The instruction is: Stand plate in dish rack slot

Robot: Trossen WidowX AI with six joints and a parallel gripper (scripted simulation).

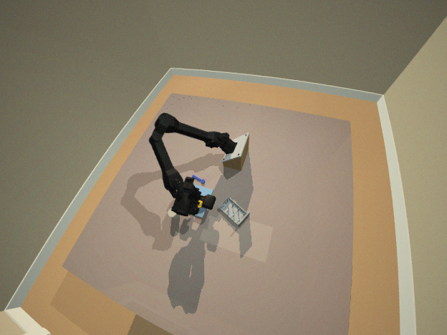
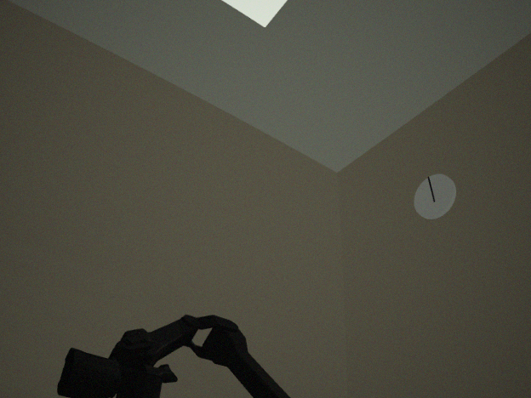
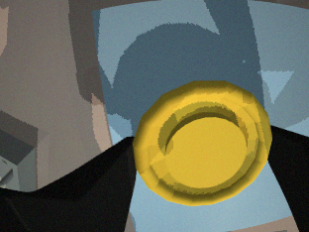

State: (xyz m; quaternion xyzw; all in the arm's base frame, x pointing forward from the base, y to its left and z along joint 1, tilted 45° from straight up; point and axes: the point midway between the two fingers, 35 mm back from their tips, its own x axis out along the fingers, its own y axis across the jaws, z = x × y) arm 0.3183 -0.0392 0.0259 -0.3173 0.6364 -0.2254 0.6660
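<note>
Now: the light blue mat 1 cm behind my gripper tip, 2 cm to the right of it and 1 cm below it. The rest, counted from my gripper tip: grey dish rack (3 cm behind, 18 cm to the left, 1 cm above); yellow plate (1 cm above); cream cup (10 cm ahead, 8 cm to the right, 2 cm above).
</note>
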